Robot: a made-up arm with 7 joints.
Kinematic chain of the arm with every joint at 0, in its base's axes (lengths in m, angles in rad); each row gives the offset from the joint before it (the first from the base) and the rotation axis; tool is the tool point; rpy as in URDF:
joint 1: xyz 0 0 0.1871 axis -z
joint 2: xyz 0 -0.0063 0.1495 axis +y
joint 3: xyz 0 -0.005 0.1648 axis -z
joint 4: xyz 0 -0.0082 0.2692 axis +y
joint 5: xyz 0 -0.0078 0.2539 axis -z
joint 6: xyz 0 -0.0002 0.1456 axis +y
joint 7: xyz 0 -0.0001 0.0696 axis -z
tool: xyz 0 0 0 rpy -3.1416 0 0
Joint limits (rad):
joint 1: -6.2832..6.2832
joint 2: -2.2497..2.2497
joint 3: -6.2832..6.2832
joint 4: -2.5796..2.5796
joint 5: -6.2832..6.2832
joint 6: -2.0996..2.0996
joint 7: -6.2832..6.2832
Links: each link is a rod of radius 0.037 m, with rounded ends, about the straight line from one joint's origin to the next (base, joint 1, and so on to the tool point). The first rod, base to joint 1, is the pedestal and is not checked.
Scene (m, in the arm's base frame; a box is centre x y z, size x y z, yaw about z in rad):
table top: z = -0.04
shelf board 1: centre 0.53 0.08 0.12 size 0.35 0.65 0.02 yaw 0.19
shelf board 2: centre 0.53 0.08 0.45 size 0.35 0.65 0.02 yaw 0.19
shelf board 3: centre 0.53 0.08 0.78 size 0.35 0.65 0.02 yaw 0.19
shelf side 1: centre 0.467 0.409 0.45 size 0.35 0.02 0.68 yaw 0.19
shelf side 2: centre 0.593 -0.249 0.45 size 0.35 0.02 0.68 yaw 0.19
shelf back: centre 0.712 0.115 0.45 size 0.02 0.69 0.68 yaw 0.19
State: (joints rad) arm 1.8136 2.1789 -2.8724 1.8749 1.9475 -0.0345 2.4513
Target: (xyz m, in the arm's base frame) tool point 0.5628 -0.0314 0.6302
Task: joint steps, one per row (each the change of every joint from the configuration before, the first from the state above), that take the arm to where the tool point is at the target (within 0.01 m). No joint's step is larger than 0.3 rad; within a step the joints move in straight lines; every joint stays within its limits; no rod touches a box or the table.
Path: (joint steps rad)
1: 0.1701 -0.2837 0.0299 0.0542 0.0006 -0.0015 0.0000
2: 0.1700 -0.2837 0.0300 0.0543 0.0007 -0.0015 0.0000
3: 0.1701 -0.2837 0.0299 0.0542 0.0006 -0.0015 0.0000
4: 0.1701 -0.2837 0.0299 0.0542 0.0006 -0.0015 0.0000
5: 0.1701 -0.2837 0.0300 0.0542 0.0007 -0.0015 0.0000
6: 0.1700 -0.2837 0.0299 0.0543 0.0006 -0.0015 0.0000
7: -0.0300 -0.2630 0.0320 -0.2100 -0.0012 0.0230 0.0000
8: -0.0300 -0.2630 0.0321 -0.2099 -0.0012 0.0231 0.0000
9: -0.0299 -0.2630 0.0320 -0.2099 -0.0012 0.0230 0.0000

